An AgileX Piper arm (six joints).
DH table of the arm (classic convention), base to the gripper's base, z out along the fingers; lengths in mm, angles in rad. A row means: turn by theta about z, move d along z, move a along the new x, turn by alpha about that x. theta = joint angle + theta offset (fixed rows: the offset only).
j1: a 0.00, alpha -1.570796, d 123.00, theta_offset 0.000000
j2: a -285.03, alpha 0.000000, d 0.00, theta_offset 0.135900
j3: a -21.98, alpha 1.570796, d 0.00, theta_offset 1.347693
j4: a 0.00, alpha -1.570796, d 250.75, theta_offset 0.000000
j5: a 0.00, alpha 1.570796, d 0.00, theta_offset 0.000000
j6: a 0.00, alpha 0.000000, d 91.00, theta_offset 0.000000
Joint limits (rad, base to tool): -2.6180..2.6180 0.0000..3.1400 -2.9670..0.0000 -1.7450..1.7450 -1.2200..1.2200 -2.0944..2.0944
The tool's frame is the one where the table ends.
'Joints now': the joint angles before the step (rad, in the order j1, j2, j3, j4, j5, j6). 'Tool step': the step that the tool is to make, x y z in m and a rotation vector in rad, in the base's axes. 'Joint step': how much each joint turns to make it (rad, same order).
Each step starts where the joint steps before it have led.
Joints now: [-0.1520 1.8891 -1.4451 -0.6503 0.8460 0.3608]
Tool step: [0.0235 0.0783 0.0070 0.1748 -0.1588 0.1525]
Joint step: [0.1625 0.0007 -0.0307 0.1602 -0.1263 0.0250]
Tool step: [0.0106 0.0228 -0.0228 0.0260 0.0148 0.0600]
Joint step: [0.0471 0.0577 -0.0009 0.0193 -0.0479 0.0014]
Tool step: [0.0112 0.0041 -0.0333 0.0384 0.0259 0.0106]
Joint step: [0.0000 0.0809 -0.0003 0.0297 -0.0626 0.0028]
